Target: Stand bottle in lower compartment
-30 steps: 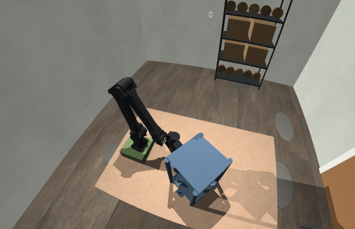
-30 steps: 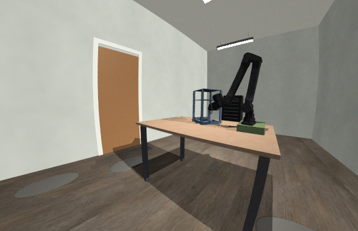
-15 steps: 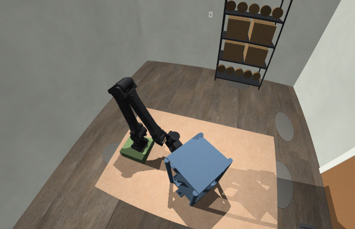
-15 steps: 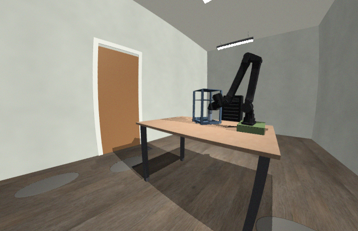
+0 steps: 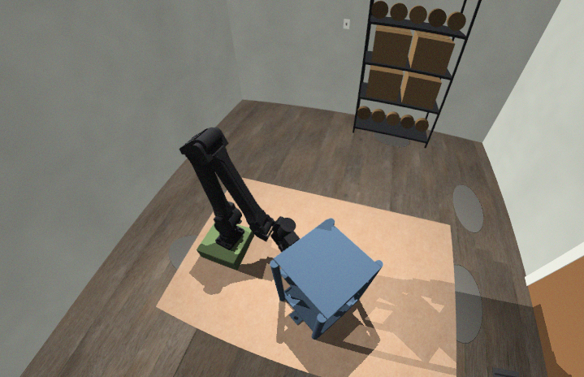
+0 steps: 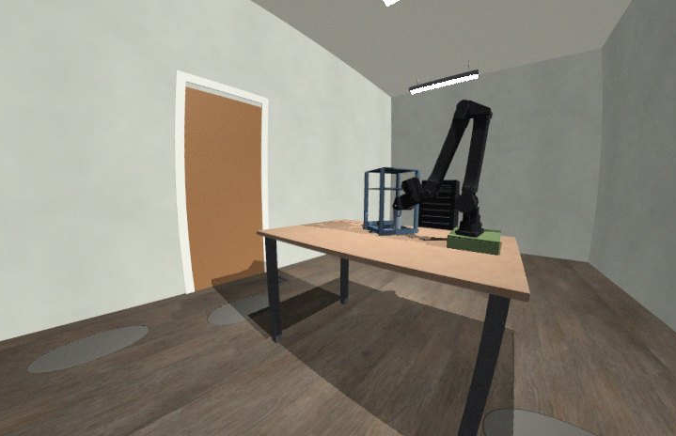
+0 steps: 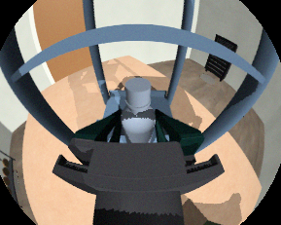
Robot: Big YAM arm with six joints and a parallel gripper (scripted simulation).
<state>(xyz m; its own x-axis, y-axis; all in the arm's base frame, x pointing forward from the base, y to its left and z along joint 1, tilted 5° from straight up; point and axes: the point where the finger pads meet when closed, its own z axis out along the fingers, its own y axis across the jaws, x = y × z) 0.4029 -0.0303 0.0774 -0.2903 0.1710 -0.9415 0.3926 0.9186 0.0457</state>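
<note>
My gripper is now 1 cm above the bottle. Also, from my hand: blue shelving unit (7 cm ahead, 3 cm to the right, 3 cm above).
</note>
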